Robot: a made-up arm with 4 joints.
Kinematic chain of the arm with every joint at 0, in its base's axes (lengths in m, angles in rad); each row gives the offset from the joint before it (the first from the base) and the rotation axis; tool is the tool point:
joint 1: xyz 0 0 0.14 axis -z
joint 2: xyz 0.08 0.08 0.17 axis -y
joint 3: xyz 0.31 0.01 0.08 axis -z
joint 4: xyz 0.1 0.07 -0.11 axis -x
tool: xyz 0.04 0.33 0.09
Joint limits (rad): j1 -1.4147..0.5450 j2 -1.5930..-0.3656 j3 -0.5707..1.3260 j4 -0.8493..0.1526
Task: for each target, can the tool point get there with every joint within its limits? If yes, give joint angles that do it. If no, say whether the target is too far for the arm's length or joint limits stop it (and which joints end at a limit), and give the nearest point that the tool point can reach.
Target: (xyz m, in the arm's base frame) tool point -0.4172 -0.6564 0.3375
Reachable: no: joint limits stop it (at a limit: joint 1, joint 2, joint 3, joint 4) | nearest point -0.4912 0.1626 0.1034 | short by 0.855 m
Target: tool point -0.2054 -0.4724 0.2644
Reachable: no: joint limits stop it (at a limit: joint 1, joint 2, joint 3, joint 4) | nearest point -0.4912 0.1626 0.1034 | short by 0.715 m
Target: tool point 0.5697 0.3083 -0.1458
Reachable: yes | joints 0.0525 -0.8579 0.6101 0.0014
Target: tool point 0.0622 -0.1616 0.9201
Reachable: no: joint limits stop it (at a limit: joint 1, joint 2, joint 3, joint 4) | nearest point 0.5817 0.0579 0.4585 | short by 0.729 m
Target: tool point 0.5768 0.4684 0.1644
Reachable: yes | joints -0.0668 -0.4723 0.2356 -0.1555
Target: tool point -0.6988 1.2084 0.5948
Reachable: no: too far | nearest point -0.2902 0.6779 0.3007 | short by 0.731 m
